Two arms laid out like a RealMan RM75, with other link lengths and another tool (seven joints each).
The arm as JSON. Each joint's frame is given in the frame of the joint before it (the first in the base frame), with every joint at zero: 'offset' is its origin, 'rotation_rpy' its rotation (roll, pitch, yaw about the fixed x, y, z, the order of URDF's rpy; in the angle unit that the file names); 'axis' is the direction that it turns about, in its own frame. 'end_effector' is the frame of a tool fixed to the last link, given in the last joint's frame.
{
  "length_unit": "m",
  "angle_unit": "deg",
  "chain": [
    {
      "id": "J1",
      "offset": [
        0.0,
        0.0,
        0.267
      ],
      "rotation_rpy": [
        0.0,
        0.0,
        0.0
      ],
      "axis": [
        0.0,
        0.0,
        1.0
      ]
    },
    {
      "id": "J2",
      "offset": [
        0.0,
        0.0,
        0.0
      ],
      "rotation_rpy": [
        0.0,
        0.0,
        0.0
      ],
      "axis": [
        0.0,
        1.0,
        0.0
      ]
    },
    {
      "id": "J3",
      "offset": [
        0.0,
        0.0,
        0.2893
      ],
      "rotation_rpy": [
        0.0,
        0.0,
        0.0
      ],
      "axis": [
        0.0,
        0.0,
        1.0
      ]
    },
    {
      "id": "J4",
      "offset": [
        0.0,
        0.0,
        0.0
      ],
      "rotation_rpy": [
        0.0,
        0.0,
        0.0
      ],
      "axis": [
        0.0,
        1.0,
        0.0
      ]
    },
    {
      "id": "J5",
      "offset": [
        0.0,
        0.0,
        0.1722
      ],
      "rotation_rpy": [
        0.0,
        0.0,
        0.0
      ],
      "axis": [
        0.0,
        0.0,
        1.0
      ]
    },
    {
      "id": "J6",
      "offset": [
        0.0,
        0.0,
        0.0
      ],
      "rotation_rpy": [
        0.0,
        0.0,
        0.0
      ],
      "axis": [
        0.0,
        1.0,
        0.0
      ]
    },
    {
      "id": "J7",
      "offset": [
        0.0,
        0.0,
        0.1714
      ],
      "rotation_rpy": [
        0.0,
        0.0,
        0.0
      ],
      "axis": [
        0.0,
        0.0,
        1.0
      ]
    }
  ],
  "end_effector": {
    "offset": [
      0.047,
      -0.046,
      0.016
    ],
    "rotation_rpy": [
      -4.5,
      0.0,
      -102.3
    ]
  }
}
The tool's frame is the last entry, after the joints.
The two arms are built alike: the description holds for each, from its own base.
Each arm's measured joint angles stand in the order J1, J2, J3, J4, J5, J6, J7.
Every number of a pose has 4 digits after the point.
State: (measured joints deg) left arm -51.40 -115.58 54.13 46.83 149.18 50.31 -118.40; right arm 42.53 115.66 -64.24 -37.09 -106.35 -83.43 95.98
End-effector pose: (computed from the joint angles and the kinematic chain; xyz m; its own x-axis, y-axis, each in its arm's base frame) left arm -0.1869 0.5516 0.0678 -0.5086 0.5035 0.6984 0.8423 0.4591 0.2824; right arm 0.2351 0.3844 -0.0711 0.1819 0.9827 0.0346 0.9549 -0.1681 -0.2448
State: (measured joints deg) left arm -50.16 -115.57 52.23 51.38 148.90 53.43 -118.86; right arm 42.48 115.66 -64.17 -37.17 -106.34 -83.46 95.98
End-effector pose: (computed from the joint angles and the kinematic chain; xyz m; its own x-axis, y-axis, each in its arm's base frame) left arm -0.1851 0.5486 0.0839 -0.5272 0.4885 0.6953 0.8348 0.4506 0.3164; right arm 0.2351 0.3845 -0.0708 0.1821 0.9826 0.0356 0.9546 -0.1680 -0.2459
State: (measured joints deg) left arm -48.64 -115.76 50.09 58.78 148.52 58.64 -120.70; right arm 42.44 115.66 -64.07 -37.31 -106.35 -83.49 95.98
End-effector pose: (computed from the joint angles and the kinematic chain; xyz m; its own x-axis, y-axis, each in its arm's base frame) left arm -0.1778 0.5421 0.1059 -0.5537 0.4722 0.6858 0.8229 0.4365 0.3638; right arm 0.2349 0.3848 -0.0704 0.1814 0.9827 0.0374 0.9545 -0.1668 -0.2471
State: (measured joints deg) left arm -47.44 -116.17 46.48 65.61 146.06 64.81 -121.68; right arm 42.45 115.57 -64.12 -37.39 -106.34 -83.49 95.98
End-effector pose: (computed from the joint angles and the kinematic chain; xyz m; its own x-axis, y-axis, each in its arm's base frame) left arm -0.1688 0.5321 0.1252 -0.6008 0.4703 0.6464 0.7964 0.4214 0.4337; right arm 0.2350 0.3853 -0.0696 0.1797 0.9829 0.0390 0.9552 -0.1648 -0.2458
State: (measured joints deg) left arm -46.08 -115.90 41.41 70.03 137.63 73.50 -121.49; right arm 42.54 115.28 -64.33 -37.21 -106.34 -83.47 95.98
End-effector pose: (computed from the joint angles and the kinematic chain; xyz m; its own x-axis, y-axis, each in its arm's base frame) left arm -0.1579 0.5160 0.1382 -0.6779 0.5195 0.5202 0.7322 0.4130 0.5416; right arm 0.2363 0.3860 -0.0682 0.1790 0.9831 0.0396 0.9567 -0.1645 -0.2401
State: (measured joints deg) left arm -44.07 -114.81 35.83 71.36 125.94 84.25 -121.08; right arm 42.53 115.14 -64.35 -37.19 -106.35 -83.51 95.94
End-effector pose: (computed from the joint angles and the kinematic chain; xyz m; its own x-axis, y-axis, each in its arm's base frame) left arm -0.1492 0.4922 0.1478 -0.7253 0.6053 0.3280 0.6411 0.4203 0.6421; right arm 0.2370 0.3863 -0.0672 0.1783 0.9831 0.0407 0.9573 -0.1638 -0.2383
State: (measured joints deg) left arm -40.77 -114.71 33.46 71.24 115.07 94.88 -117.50; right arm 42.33 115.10 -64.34 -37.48 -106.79 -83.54 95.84
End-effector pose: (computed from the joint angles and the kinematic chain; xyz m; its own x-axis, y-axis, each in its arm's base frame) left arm -0.1391 0.4570 0.1419 -0.6669 0.7269 0.1641 0.6143 0.4116 0.6731; right arm 0.2391 0.3861 -0.0663 0.1749 0.9836 0.0438 0.9597 -0.1604 -0.2307
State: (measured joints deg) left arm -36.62 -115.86 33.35 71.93 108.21 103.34 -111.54; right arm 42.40 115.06 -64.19 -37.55 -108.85 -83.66 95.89
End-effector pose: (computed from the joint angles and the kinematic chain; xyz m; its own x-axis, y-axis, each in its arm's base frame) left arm -0.1351 0.4175 0.1298 -0.5591 0.8250 0.0827 0.6439 0.3691 0.6702; right arm 0.2449 0.3850 -0.0658 0.1692 0.9847 0.0416 0.9675 -0.1579 -0.1976
